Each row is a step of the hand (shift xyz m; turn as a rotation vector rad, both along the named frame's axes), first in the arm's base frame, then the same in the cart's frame.
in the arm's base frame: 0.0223 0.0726 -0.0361 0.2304 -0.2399 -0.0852
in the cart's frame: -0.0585 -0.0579 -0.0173 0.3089 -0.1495 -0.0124
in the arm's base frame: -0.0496 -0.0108 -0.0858 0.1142 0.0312 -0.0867
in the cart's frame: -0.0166 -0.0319 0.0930 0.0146 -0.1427 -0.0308
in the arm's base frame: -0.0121 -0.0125 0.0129 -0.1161 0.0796 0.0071
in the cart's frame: 0.0070 0.0201 0.0041 -0.1206 0.0579 0.0444
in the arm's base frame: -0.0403 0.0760 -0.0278 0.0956 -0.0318 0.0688
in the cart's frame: -0.0875 -0.0140 0.0179 0.0735 0.0008 -0.0974
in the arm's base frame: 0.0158 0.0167 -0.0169 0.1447 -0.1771 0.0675
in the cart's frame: -0.0095 -0.0263 -0.0055 0.2255 0.0036 -0.0773
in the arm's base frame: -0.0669 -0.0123 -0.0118 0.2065 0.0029 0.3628
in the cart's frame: -0.0179 0.0350 0.0568 0.1077 0.1467 -0.3757
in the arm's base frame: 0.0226 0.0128 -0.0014 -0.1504 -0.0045 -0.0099
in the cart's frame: -0.0021 -0.0179 -0.0188 -0.0601 0.0857 0.1085
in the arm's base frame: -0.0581 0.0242 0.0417 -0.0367 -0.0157 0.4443
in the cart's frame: -0.0438 0.0614 0.0029 0.0269 0.3616 -0.2599
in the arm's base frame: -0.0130 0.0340 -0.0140 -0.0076 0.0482 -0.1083
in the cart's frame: -0.0371 -0.0105 0.0057 -0.0537 -0.0884 0.0585
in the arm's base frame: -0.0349 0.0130 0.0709 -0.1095 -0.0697 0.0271
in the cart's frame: -0.0220 0.0719 -0.0276 0.0185 0.1038 0.0804
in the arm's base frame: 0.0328 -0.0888 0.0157 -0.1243 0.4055 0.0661
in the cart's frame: 0.0951 0.0125 -0.0004 -0.4149 0.0314 -0.1053
